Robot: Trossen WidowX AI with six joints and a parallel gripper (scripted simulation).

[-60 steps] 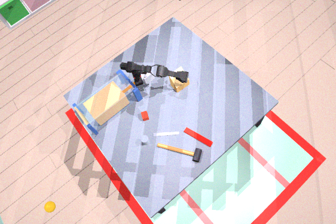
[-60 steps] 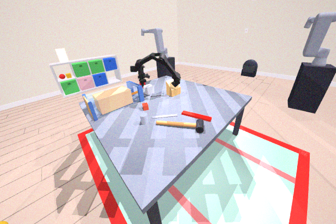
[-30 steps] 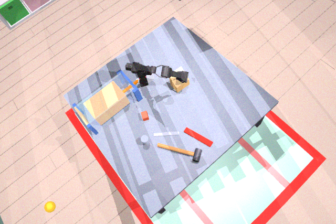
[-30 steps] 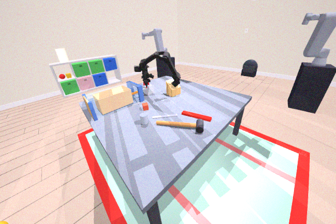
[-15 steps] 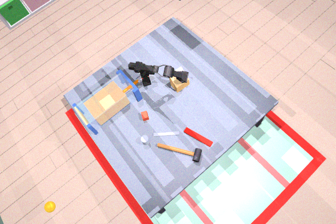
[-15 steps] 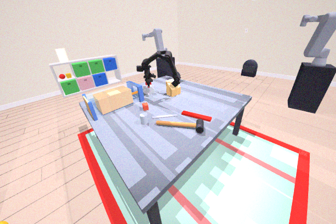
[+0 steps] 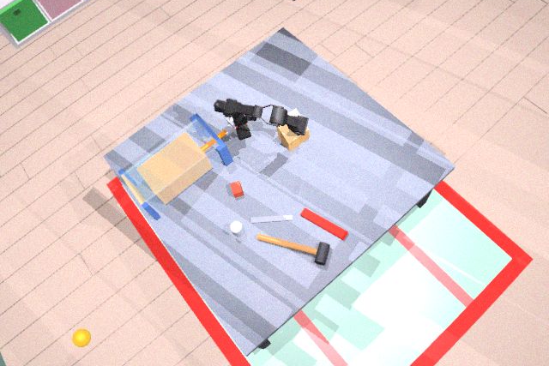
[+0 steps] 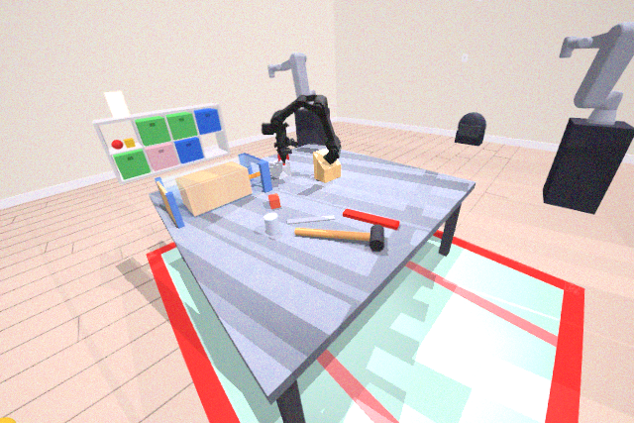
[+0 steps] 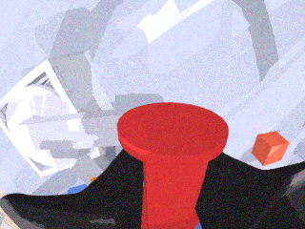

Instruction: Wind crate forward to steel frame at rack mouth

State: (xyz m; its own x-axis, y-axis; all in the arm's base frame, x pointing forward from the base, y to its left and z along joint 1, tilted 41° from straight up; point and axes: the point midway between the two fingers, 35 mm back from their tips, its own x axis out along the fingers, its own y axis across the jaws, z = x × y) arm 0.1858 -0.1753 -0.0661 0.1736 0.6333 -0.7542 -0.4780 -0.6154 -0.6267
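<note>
Now: gripper tip 2 cm past the white crank handle, 3 cm to the left of it and 1 cm above it. The rest, counted from my gripper tip: white bar: 21 cm ahead, 39 cm to the left, 11 cm below; red knob: 2 cm above; white winch: 6 cm behind, 10 cm to the right, 8 cm below.
</note>
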